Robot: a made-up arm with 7 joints.
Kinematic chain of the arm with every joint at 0, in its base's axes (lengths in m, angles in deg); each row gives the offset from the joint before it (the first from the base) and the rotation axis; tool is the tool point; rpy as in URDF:
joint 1: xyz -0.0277 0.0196 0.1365 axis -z
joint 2: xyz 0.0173 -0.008 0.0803 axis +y
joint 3: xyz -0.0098 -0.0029 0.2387 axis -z
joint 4: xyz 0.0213 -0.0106 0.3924 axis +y
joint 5: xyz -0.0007 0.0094 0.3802 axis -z
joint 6: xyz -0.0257 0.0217 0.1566 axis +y
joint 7: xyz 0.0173 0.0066 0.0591 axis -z
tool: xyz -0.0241 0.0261 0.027 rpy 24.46 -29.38 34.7
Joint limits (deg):
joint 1: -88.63..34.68
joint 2: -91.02..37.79
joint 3: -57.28..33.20
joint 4: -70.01..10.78
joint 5: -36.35..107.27
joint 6: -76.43..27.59
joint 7: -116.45..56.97
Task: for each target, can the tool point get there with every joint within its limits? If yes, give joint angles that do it. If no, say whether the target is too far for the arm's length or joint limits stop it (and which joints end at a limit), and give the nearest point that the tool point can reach.
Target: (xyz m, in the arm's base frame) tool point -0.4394 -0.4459 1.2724
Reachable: yes | joints -55.00 -23.45 14.46 -14.60 48.60 -14.26 -94.34
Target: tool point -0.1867 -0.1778 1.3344
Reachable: yes | joints -76.18 8.35 7.82 -46.41 96.20 -17.40 -69.93
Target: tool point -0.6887 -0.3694 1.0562
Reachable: yes | joints -42.65 -23.10 14.86 -44.16 87.80 -24.68 -77.73
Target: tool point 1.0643 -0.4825 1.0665
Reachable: no: too far | nearest point 0.8187 -0.3696 1.0591 | short by 0.270 m
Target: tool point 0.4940 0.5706 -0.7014
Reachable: no: joint limits stop it (at a limit: joint 1, joint 2, joint 3, joint 4, joint 6) | nearest point -0.4181 0.6678 -0.2712 | short by 1.013 m
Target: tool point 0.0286 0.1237 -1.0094
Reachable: no: joint limits stop it (at a limit: joint 1, joint 2, joint 4, joint 6, joint 7) | nearest point -0.5660 0.4514 -0.3700 | short by 0.933 m
